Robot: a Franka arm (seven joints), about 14 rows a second.
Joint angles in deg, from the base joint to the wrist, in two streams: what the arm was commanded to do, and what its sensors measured. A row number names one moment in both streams.
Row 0, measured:
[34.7 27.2 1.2 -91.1 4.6 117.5 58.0]
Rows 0 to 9, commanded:
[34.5 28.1 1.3 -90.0 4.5 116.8 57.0]
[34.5 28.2 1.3 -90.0 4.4 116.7 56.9]
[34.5 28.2 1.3 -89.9 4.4 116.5 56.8]
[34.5 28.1 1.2 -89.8 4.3 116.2 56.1]
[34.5 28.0 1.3 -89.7 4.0 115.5 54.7]
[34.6 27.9 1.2 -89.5 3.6 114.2 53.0]
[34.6 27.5 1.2 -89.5 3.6 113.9 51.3]
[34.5 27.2 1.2 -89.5 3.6 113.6 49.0]
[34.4 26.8 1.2 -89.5 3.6 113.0 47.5]
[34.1 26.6 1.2 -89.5 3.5 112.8 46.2]
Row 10, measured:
[34.7 27.3 1.0 -90.1 4.5 114.3 49.3]
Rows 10 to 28, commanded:
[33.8 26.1 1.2 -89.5 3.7 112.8 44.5]
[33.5 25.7 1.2 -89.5 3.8 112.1 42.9]
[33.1 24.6 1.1 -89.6 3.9 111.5 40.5]
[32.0 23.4 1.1 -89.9 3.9 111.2 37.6]
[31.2 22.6 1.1 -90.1 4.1 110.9 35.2]
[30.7 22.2 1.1 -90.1 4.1 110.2 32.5]
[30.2 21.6 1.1 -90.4 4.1 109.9 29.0]
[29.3 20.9 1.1 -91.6 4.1 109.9 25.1]
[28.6 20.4 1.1 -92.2 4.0 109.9 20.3]
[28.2 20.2 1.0 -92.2 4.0 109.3 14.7]
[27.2 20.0 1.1 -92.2 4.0 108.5 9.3]
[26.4 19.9 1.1 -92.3 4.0 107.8 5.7]
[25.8 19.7 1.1 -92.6 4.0 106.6 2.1]
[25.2 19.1 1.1 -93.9 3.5 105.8 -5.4]
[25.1 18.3 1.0 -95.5 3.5 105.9 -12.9]
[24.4 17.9 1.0 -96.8 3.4 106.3 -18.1]
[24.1 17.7 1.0 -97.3 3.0 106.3 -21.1]
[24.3 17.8 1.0 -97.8 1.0 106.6 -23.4]
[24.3 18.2 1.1 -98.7 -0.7 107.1 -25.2]
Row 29, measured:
[24.6 19.8 0.4 -95.1 1.9 105.9 -20.3]
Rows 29 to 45, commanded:
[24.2 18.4 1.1 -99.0 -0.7 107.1 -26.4]
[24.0 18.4 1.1 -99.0 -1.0 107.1 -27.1]
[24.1 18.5 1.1 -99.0 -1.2 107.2 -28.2]
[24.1 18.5 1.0 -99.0 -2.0 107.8 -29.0]
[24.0 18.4 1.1 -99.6 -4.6 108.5 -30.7]
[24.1 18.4 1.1 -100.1 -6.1 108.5 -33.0]
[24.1 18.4 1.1 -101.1 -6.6 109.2 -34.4]
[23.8 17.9 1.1 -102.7 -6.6 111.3 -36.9]
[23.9 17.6 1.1 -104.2 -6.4 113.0 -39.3]
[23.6 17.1 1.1 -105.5 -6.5 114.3 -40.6]
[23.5 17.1 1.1 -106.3 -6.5 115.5 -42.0]
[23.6 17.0 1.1 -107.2 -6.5 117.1 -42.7]
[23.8 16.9 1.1 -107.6 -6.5 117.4 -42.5]
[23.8 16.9 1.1 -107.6 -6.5 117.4 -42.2]
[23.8 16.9 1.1 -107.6 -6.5 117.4 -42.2]
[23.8 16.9 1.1 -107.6 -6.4 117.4 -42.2]
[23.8 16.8 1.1 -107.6 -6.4 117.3 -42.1]
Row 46, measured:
[24.3 18.4 0.5 -105.2 -5.8 116.1 -40.8]
